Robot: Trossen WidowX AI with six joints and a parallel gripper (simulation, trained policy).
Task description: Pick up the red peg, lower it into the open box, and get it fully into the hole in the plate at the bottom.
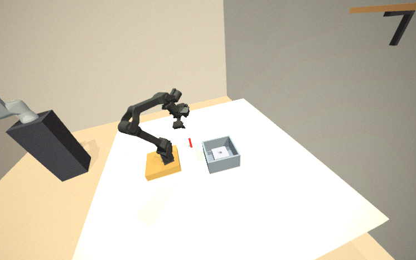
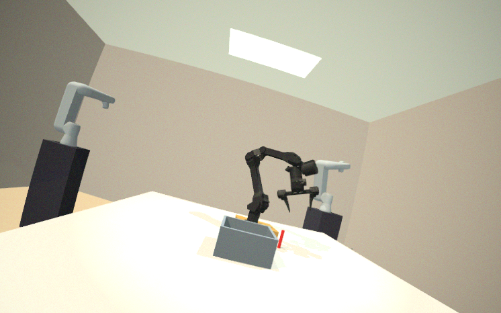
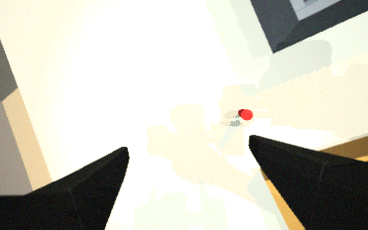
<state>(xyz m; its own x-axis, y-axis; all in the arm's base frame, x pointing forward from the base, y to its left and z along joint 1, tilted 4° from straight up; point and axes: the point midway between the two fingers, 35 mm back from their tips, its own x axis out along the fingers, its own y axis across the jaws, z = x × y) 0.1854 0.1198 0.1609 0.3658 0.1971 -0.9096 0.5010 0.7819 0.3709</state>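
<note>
My gripper tip is now 14 cm above the red peg, 5 cm to the left of it and 1 cm past it. Also, from my gripper tip: grey box: 26 cm to the right, 15 cm below, 11 cm ahead.
</note>
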